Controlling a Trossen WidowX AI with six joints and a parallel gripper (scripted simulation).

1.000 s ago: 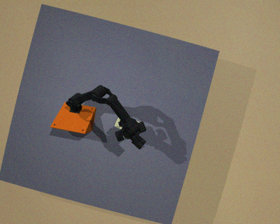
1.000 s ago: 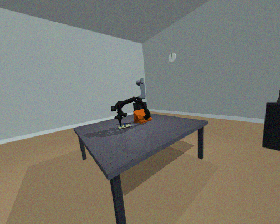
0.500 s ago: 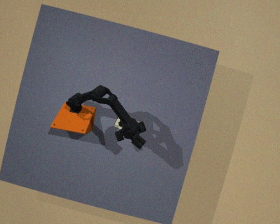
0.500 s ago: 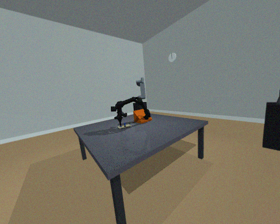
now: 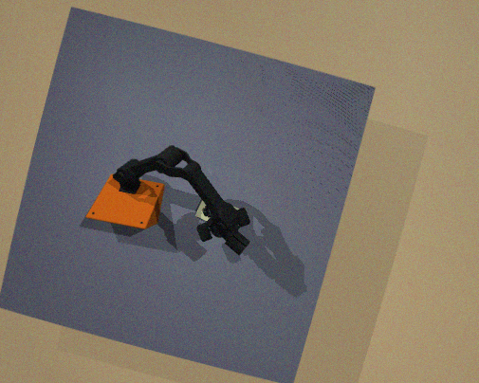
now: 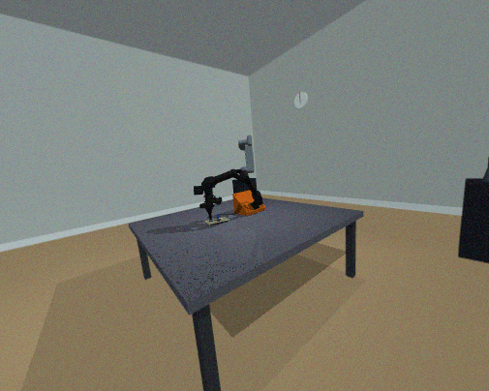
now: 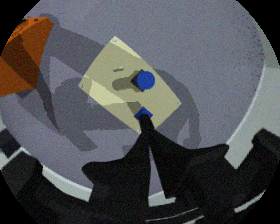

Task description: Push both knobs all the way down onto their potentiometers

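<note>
The black knob is 10 mm below my gripper tip. Round my gripper tip: blue knob (30 mm behind, 50 mm to the left, 10 mm below).
</note>
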